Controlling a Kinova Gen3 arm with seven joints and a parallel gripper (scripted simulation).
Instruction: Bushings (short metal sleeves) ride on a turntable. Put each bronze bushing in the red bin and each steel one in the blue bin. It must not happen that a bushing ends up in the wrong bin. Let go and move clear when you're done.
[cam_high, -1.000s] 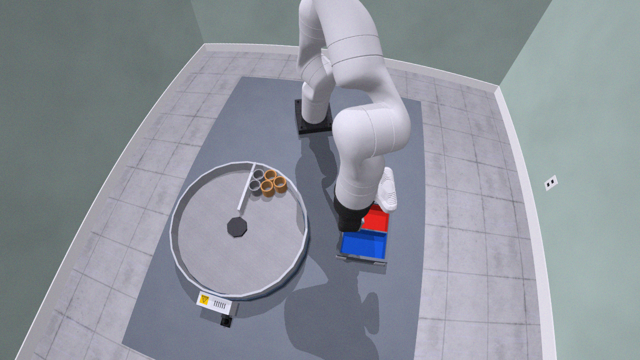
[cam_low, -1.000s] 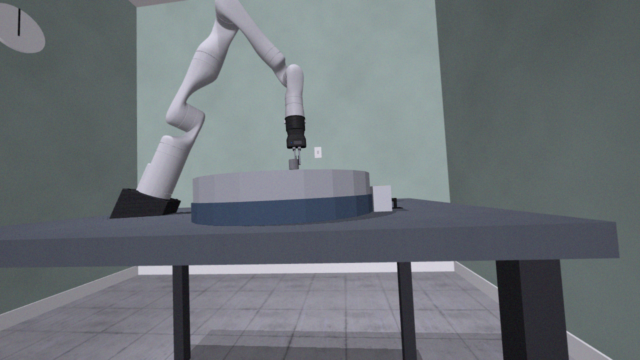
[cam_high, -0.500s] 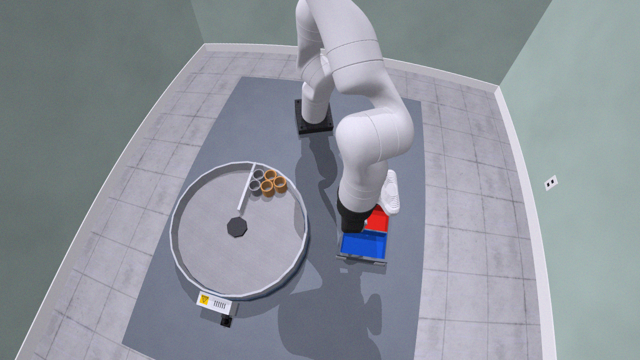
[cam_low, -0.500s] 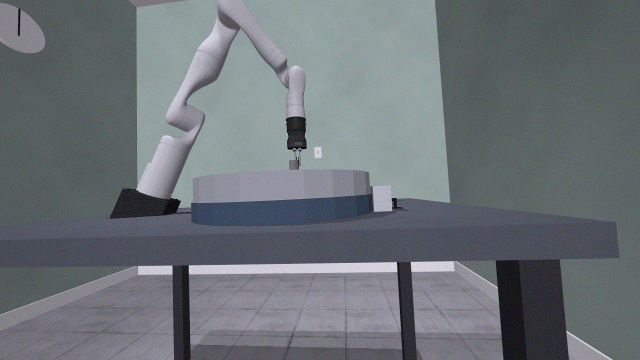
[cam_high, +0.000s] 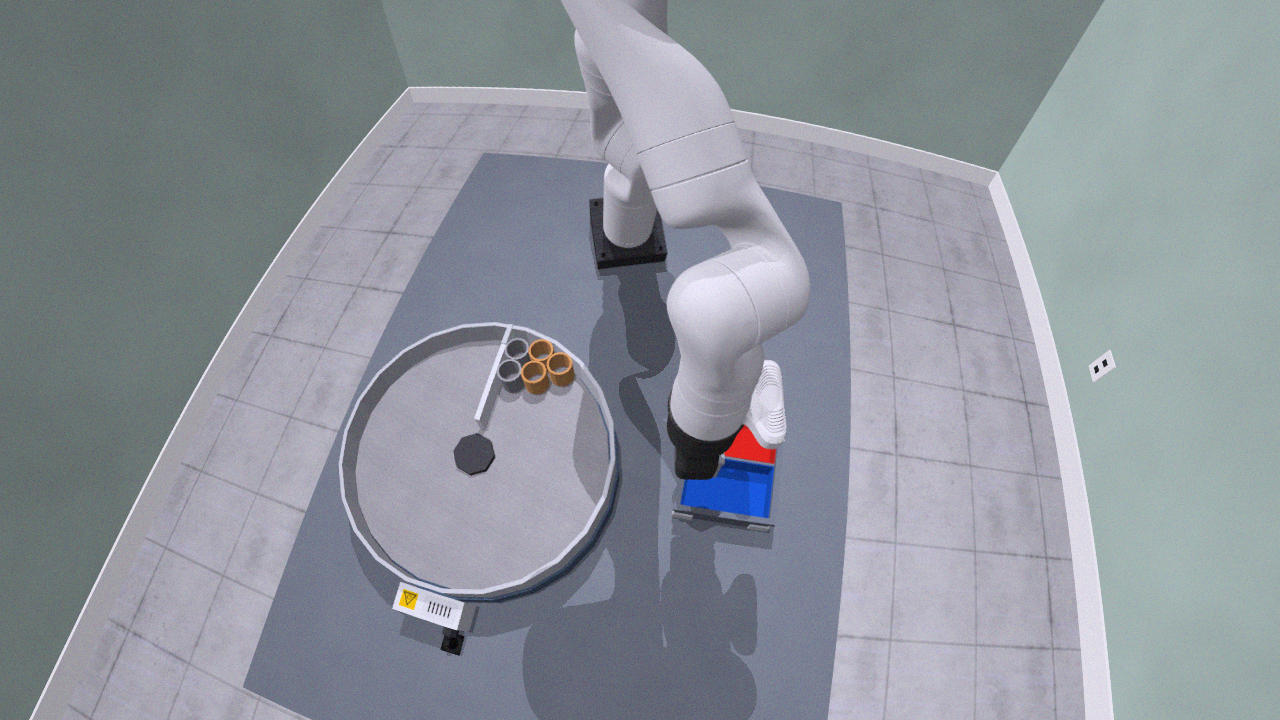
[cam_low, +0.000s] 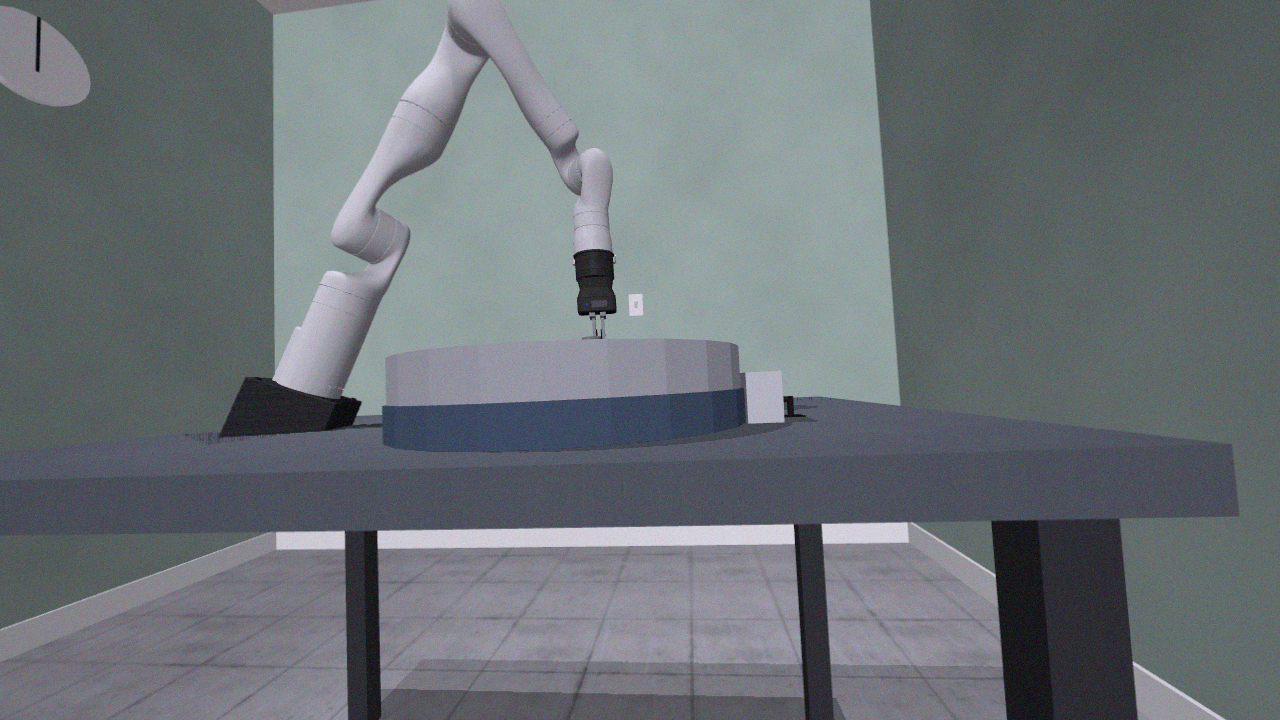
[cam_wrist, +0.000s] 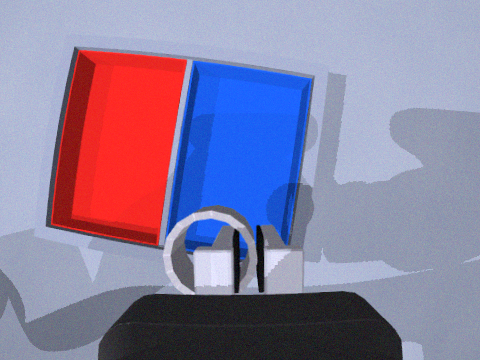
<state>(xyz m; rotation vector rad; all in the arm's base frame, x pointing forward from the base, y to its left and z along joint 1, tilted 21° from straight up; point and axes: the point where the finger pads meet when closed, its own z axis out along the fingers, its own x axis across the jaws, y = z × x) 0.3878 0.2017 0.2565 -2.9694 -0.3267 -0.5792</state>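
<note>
Right now my hand is 12 cm above the grey tray, 6 cm past it and 4 cm to the right of it. The rest, counted from my hand: turntable 33 cm to the right, 9 cm below, 5 cm ahead.
</note>
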